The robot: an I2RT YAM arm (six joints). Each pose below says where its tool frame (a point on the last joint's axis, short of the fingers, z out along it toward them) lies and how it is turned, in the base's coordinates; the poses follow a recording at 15 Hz.
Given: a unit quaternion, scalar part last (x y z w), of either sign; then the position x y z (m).
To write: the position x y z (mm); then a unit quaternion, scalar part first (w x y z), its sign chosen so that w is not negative. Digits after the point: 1 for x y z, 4 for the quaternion.
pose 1, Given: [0.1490, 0.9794, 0.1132, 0.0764, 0.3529, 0.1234, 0.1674]
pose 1, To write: [352.9, 123.4, 167.4, 0.0764, 0.1490, 0.9794, 0.1132]
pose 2, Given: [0.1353, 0.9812, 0.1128, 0.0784, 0.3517, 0.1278, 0.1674]
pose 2, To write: [351.7, 127.8, 167.4, 0.0784, 0.1353, 0.9812, 0.1128]
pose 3, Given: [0.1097, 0.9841, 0.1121, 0.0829, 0.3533, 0.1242, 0.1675]
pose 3, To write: [353.3, 124.2, 167.5, 0.0829, 0.1097, 0.9841, 0.1121]
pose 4, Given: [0.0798, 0.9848, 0.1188, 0.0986, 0.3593, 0.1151, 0.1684]
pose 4, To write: [359.3, 115.1, 168.4, 0.0986, 0.0798, 0.9848, 0.1188]
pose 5, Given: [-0.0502, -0.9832, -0.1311, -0.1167, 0.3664, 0.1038, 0.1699]
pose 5, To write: [366.4, 103.8, 169.9, 0.1167, 0.0502, 0.9832, 0.1311]
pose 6, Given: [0.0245, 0.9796, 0.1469, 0.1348, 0.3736, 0.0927, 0.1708]
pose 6, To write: [373.6, 92.7, 170.8, 0.1348, 0.0245, 0.9796, 0.1469]
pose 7, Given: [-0.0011, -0.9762, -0.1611, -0.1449, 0.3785, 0.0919, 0.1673]
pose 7, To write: [378.5, 91.9, 167.3, 0.1449, 0.0011, 0.9762, 0.1611]
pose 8, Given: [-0.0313, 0.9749, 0.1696, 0.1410, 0.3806, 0.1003, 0.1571]
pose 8, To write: [380.6, 100.3, 157.1, 0.1410, -0.0313, 0.9749, 0.1696]
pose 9, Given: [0.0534, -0.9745, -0.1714, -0.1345, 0.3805, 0.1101, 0.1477]
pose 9, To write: [380.5, 110.1, 147.7, 0.1345, -0.0534, 0.9745, 0.1714]
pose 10, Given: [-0.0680, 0.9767, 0.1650, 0.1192, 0.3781, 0.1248, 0.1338]
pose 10, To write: [378.1, 124.8, 133.8, 0.1192, -0.0680, 0.9767, 0.1650]
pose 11, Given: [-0.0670, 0.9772, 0.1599, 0.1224, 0.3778, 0.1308, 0.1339]
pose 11, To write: [377.8, 130.8, 133.9, 0.1224, -0.0670, 0.9772, 0.1599]
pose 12, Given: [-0.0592, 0.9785, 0.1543, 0.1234, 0.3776, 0.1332, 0.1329]
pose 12, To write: [377.6, 133.2, 132.9, 0.1234, -0.0592, 0.9785, 0.1543]
